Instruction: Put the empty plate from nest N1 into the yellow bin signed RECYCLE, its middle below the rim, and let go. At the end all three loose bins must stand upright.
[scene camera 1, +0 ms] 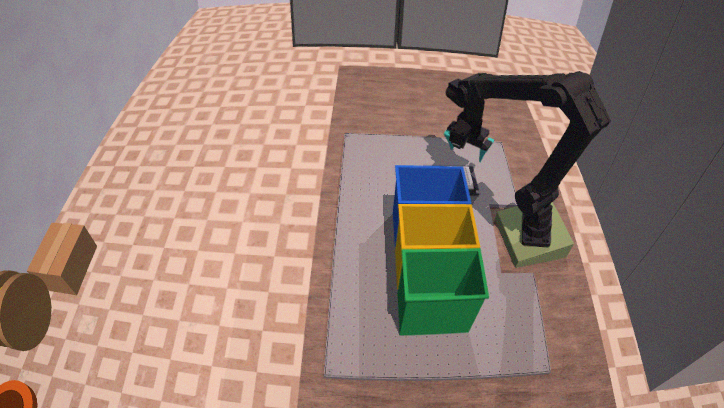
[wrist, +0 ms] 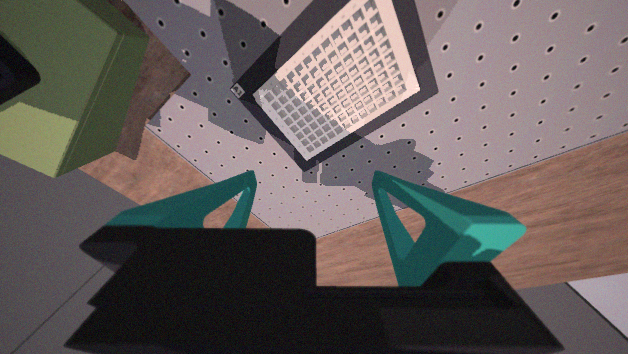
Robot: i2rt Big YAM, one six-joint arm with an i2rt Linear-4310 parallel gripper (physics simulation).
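Places are measured from the arm's base along level axes (x ahead, y left, z up), in centimetres.
Where they show: gripper, fingertip midpoint: (scene camera 1: 466,154) (wrist: 314,177); arm's base at its link origin: (scene camera 1: 536,229).
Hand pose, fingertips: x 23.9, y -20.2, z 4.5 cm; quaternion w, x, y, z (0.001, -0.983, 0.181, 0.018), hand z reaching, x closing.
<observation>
Things, the pixels of their top centre, and the offset from my fingertips. Level surfaces: height alone.
- white grid-like plate at its top centre: (wrist: 333,93) (scene camera 1: 451,175) dx +3.3, dy +4.3, dz -5.6 cm
- yellow bin at its top centre: (scene camera 1: 438,225) dx +5.1, dy +38.0, dz +9.8 cm
- blue bin at its top centre: (scene camera 1: 432,183) dx +8.4, dy +25.2, dz +9.8 cm
- green bin at its top centre: (scene camera 1: 445,273) dx +1.8, dy +50.9, dz +9.8 cm
- perforated grey board at its surface level: dz -8.2 cm
- brown wooden surface at its surface level: dz -9.5 cm
A white grid-like plate (scene camera 1: 469,178) (wrist: 345,80) lies in a dark nest (scene camera 1: 475,190) (wrist: 423,65) on the perforated board, beside the blue bin's right side. The nest's number cannot be read. The yellow bin (scene camera 1: 436,225) stands upright between the blue bin (scene camera 1: 431,184) and the green bin (scene camera 1: 439,315), which also stand upright; no sign shows on it. My gripper (scene camera 1: 466,153) (wrist: 314,177) is open and empty, with teal fingers. It hangs above the board, behind the blue bin and the nest in the scene view. In the wrist view, the nest lies beyond the fingertips.
The arm's green base block (scene camera 1: 558,238) (wrist: 95,55) stands right of the bins. The perforated grey board (scene camera 1: 362,309) (wrist: 500,100) lies on a brown wooden surface (scene camera 1: 385,96) (wrist: 550,190). Grey cabinets (scene camera 1: 344,22) stand at the back. A cardboard box (scene camera 1: 55,250) stands far left.
</observation>
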